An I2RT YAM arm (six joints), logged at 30 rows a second.
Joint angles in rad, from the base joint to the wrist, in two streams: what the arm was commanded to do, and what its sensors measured. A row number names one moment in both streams.
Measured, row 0: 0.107, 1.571, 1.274, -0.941, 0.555, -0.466
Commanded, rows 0 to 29: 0.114, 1.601, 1.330, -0.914, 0.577, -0.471; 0.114, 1.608, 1.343, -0.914, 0.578, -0.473; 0.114, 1.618, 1.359, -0.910, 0.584, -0.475; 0.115, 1.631, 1.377, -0.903, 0.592, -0.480; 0.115, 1.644, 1.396, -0.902, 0.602, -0.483; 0.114, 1.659, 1.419, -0.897, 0.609, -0.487; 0.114, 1.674, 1.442, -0.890, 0.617, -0.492; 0.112, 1.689, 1.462, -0.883, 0.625, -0.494; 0.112, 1.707, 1.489, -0.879, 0.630, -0.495; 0.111, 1.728, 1.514, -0.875, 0.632, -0.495; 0.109, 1.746, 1.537, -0.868, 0.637, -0.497; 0.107, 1.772, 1.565, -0.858, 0.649, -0.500; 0.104, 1.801, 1.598, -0.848, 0.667, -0.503; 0.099, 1.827, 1.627, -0.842, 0.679, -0.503; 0.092, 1.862, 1.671, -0.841, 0.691, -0.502; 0.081, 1.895, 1.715, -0.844, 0.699, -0.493; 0.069, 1.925, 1.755, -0.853, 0.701, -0.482; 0.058, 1.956, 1.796, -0.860, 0.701, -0.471; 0.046, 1.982, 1.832, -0.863, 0.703, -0.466; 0.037, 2.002, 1.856, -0.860, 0.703, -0.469; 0.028, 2.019, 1.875, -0.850, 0.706, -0.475; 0.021, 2.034, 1.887, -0.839, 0.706, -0.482; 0.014, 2.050, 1.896, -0.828, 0.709, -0.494; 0.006, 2.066, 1.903, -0.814, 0.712, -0.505; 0.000, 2.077, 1.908, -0.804, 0.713, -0.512; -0.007, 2.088, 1.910, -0.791, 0.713, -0.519; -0.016, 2.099, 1.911, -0.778, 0.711, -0.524; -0.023, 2.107, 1.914, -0.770, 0.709, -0.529; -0.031, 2.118, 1.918, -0.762, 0.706, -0.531; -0.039, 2.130, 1.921, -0.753, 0.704, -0.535
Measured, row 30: -0.025, 2.097, 1.890, -0.802, 0.697, -0.521
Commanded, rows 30 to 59: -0.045, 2.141, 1.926, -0.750, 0.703, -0.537; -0.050, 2.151, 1.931, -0.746, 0.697, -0.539; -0.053, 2.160, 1.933, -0.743, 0.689, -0.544; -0.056, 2.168, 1.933, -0.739, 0.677, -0.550; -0.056, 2.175, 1.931, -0.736, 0.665, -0.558; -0.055, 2.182, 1.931, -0.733, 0.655, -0.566; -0.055, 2.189, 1.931, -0.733, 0.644, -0.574; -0.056, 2.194, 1.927, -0.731, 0.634, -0.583; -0.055, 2.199, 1.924, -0.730, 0.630, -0.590; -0.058, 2.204, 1.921, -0.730, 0.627, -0.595; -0.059, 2.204, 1.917, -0.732, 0.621, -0.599; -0.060, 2.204, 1.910, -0.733, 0.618, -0.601; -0.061, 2.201, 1.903, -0.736, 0.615, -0.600; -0.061, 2.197, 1.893, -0.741, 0.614, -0.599; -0.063, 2.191, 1.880, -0.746, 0.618, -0.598; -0.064, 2.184, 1.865, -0.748, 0.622, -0.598; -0.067, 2.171, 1.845, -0.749, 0.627, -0.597; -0.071, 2.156, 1.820, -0.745, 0.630, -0.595; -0.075, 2.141, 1.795, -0.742, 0.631, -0.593; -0.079, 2.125, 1.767, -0.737, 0.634, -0.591; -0.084, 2.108, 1.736, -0.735, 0.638, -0.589; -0.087, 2.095, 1.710, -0.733, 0.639, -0.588; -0.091, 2.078, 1.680, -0.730, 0.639, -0.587; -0.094, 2.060, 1.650, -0.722, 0.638, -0.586; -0.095, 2.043, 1.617, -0.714, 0.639, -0.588; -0.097, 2.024, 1.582, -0.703, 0.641, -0.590; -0.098, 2.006, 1.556, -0.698, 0.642, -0.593; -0.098, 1.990, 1.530, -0.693, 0.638, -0.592; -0.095, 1.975, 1.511, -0.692, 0.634, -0.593; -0.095, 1.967, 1.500, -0.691, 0.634, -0.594
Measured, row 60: -0.090, 1.962, 1.564, -0.625, 0.702, -0.598
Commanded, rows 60 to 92: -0.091, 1.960, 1.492, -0.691, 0.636, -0.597; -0.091, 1.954, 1.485, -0.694, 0.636, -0.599; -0.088, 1.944, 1.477, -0.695, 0.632, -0.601; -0.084, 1.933, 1.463, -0.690, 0.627, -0.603; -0.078, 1.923, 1.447, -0.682, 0.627, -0.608; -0.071, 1.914, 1.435, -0.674, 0.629, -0.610; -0.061, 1.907, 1.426, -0.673, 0.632, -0.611; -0.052, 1.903, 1.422, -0.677, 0.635, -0.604; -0.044, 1.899, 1.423, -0.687, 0.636, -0.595; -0.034, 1.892, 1.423, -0.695, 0.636, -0.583; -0.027, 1.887, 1.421, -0.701, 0.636, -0.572; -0.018, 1.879, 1.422, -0.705, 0.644, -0.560; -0.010, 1.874, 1.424, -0.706, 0.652, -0.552; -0.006, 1.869, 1.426, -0.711, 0.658, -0.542; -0.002, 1.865, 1.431, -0.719, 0.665, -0.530; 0.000, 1.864, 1.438, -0.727, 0.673, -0.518; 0.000, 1.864, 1.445, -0.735, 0.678, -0.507; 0.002, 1.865, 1.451, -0.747, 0.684, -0.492; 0.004, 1.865, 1.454, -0.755, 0.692, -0.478; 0.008, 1.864, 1.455, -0.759, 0.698, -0.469; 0.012, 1.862, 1.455, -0.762, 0.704, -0.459; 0.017, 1.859, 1.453, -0.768, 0.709, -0.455; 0.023, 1.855, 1.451, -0.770, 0.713, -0.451; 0.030, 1.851, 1.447, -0.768, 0.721, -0.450; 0.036, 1.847, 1.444, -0.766, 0.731, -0.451; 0.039, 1.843, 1.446, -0.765, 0.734, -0.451; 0.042, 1.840, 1.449, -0.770, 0.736, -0.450; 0.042, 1.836, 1.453, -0.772, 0.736, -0.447; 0.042, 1.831, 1.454, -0.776, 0.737, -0.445; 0.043, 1.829, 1.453, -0.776, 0.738, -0.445; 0.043, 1.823, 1.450, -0.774, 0.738, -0.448; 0.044, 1.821, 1.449, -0.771, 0.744, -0.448; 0.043, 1.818, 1.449, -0.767, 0.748, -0.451
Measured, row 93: 0.040, 1.843, 1.454, -0.743, 0.759, -0.471
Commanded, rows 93 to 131: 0.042, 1.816, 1.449, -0.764, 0.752, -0.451; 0.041, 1.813, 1.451, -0.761, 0.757, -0.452; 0.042, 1.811, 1.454, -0.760, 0.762, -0.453; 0.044, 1.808, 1.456, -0.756, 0.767, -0.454; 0.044, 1.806, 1.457, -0.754, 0.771, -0.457; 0.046, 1.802, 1.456, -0.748, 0.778, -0.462; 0.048, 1.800, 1.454, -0.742, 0.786, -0.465; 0.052, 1.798, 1.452, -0.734, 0.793, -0.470; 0.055, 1.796, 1.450, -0.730, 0.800, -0.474; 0.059, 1.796, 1.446, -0.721, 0.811, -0.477; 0.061, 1.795, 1.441, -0.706, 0.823, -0.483; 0.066, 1.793, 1.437, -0.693, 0.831, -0.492; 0.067, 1.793, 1.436, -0.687, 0.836, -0.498; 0.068, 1.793, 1.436, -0.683, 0.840, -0.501; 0.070, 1.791, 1.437, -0.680, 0.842, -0.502; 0.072, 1.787, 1.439, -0.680, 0.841, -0.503; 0.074, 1.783, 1.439, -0.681, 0.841, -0.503; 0.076, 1.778, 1.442, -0.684, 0.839, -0.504; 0.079, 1.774, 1.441, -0.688, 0.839, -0.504; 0.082, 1.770, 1.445, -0.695, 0.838, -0.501; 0.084, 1.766, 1.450, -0.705, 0.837, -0.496; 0.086, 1.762, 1.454, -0.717, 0.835, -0.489; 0.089, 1.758, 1.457, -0.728, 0.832, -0.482; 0.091, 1.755, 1.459, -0.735, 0.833, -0.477; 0.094, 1.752, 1.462, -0.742, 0.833, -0.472; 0.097, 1.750, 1.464, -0.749, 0.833, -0.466; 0.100, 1.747, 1.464, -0.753, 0.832, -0.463; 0.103, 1.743, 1.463, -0.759, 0.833, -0.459; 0.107, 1.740, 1.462, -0.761, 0.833, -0.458; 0.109, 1.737, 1.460, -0.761, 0.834, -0.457; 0.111, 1.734, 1.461, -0.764, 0.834, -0.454; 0.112, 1.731, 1.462, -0.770, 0.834, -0.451; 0.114, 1.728, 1.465, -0.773, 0.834, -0.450; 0.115, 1.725, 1.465, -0.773, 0.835, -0.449; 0.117, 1.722, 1.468, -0.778, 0.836, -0.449; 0.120, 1.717, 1.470, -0.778, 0.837, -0.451; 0.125, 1.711, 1.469, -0.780, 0.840, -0.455; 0.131, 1.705, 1.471, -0.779, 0.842, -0.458; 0.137, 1.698, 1.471, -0.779, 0.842, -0.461
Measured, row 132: 0.118, 1.742, 1.453, -0.767, 0.833, -0.471
